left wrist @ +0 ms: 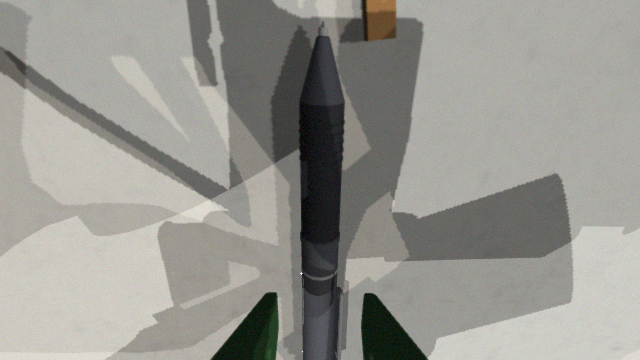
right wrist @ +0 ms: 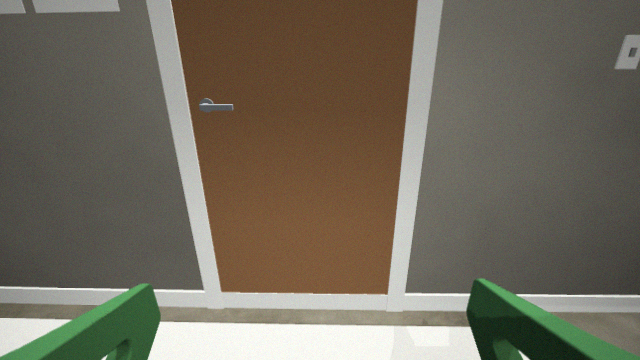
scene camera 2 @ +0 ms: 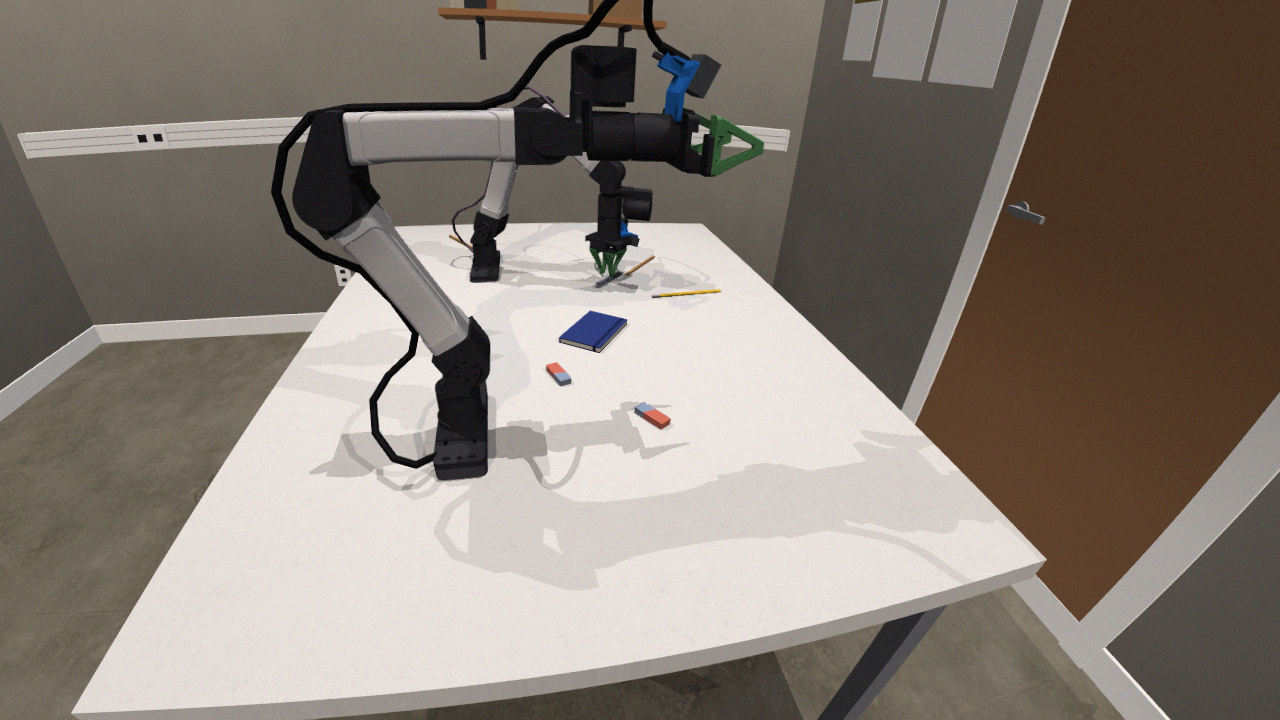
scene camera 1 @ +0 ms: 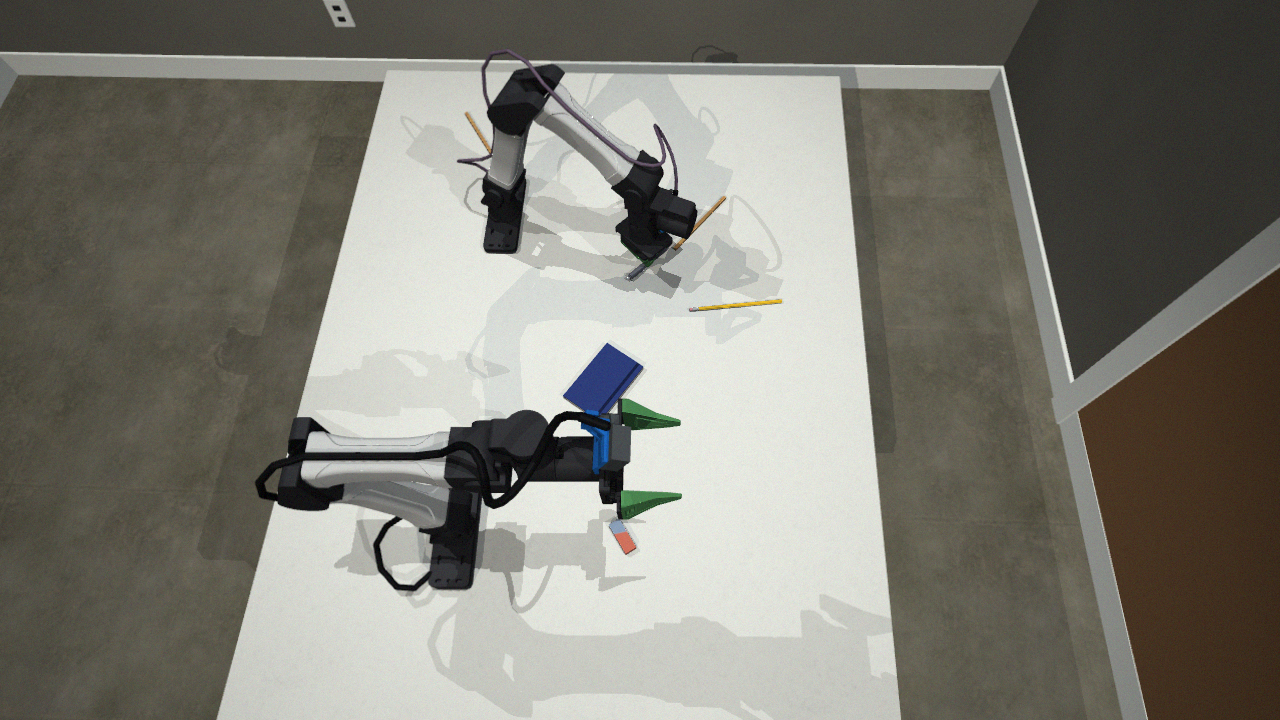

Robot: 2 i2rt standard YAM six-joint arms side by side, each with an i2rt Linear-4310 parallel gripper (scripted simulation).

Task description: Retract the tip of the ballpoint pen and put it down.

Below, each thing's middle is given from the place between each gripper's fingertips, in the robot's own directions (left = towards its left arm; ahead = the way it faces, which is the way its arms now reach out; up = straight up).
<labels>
Right now the dark grey ballpoint pen (left wrist: 322, 103) is 1 cm ahead of my left hand (scene camera 2: 607, 274), 1 cm to the left of it and 2 cm below it. The rest, counted from my left hand: blue notebook (scene camera 1: 608, 376) (7 cm behind, 27 cm to the right, 2 cm below).
Right now the dark grey ballpoint pen is 56 cm to the left of my right hand (scene camera 2: 746, 142), 42 cm below it and 6 cm behind it. From my right hand the other things lie so: blue notebook (42 cm below, 28 cm to the left, 14 cm behind).
</labels>
